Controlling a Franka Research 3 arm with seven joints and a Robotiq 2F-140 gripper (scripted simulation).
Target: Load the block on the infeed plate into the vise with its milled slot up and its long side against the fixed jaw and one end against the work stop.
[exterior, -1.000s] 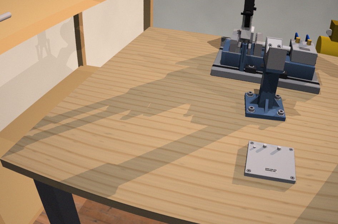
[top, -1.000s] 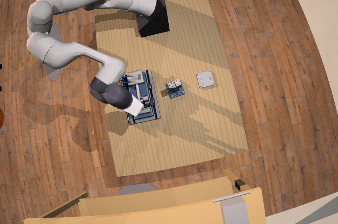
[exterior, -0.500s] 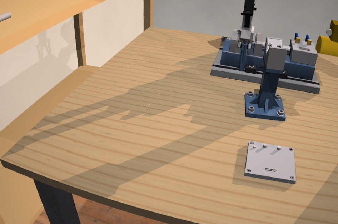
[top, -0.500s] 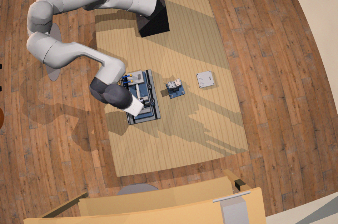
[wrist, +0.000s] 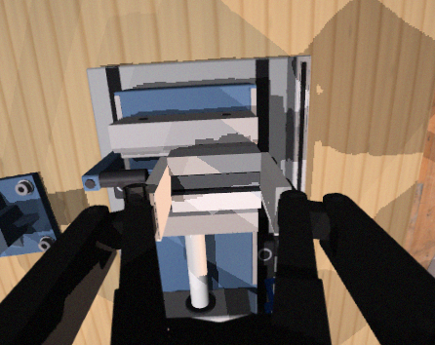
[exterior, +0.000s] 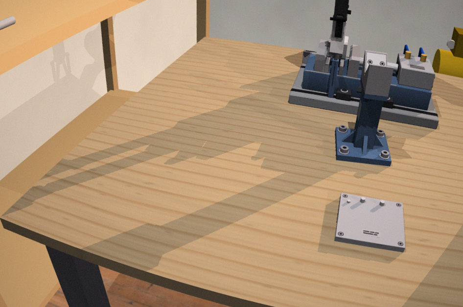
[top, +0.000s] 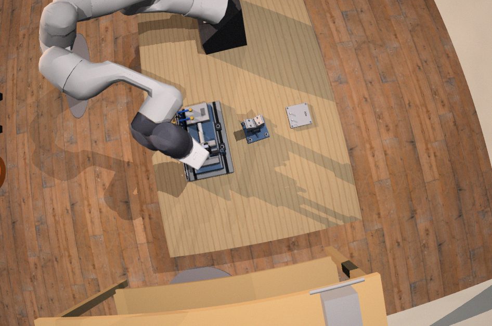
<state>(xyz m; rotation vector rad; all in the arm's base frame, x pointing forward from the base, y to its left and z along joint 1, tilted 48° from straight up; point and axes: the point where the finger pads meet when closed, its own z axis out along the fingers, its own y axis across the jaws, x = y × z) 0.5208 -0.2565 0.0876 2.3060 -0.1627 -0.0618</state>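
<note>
The part lies 2 cm below my hand. From my hand the other things lie so: work stop: 7 cm to the left, 3 cm below; moving jaw: 5 cm below, 4 cm behind, 2 cm to the left; fixed jaw: 5 cm below, 3 cm ahead, 2 cm to the left.
</note>
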